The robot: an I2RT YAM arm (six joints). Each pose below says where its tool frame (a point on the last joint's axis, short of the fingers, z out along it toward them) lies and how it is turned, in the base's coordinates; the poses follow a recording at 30 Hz.
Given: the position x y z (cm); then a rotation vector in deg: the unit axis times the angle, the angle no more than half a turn.
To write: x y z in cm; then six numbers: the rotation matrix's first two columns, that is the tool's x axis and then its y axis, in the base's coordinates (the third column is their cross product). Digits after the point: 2 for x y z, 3 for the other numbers.
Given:
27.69, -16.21, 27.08, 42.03, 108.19, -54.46
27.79, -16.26, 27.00, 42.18, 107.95, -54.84
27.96, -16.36, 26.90, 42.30, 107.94, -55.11
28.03, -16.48, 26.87, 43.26, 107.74, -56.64
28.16, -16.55, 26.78, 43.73, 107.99, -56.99
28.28, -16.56, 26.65, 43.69, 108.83, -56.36
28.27, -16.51, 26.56, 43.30, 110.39, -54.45
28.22, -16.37, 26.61, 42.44, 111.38, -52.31
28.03, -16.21, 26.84, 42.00, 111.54, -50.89
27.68, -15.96, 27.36, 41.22, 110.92, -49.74
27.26, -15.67, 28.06, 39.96, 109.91, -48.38
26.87, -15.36, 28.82, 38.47, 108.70, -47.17
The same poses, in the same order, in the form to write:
27.69, -16.21, 27.08, -0.445, 0.114, -0.888, 0.782, 0.534, -0.323
27.79, -16.26, 27.00, -0.443, 0.112, -0.889, 0.784, 0.529, -0.324
27.96, -16.36, 26.90, -0.445, 0.112, -0.889, 0.786, 0.525, -0.327
28.03, -16.48, 26.87, -0.449, 0.116, -0.886, 0.796, 0.503, -0.337
28.16, -16.55, 26.78, -0.452, 0.122, -0.883, 0.798, 0.497, -0.340
28.28, -16.56, 26.65, -0.459, 0.131, -0.879, 0.793, 0.506, -0.339
28.27, -16.51, 26.56, -0.468, 0.146, -0.872, 0.780, 0.531, -0.330
28.22, -16.37, 26.61, -0.470, 0.152, -0.869, 0.766, 0.559, -0.317
28.03, -16.21, 26.84, -0.465, 0.154, -0.872, 0.759, 0.576, -0.304
27.68, -15.96, 27.36, -0.453, 0.146, -0.879, 0.754, 0.590, -0.291
27.26, -15.67, 28.06, -0.437, 0.130, -0.890, 0.745, 0.608, -0.276
26.87, -15.36, 28.82, -0.418, 0.111, -0.902, 0.734, 0.626, -0.264

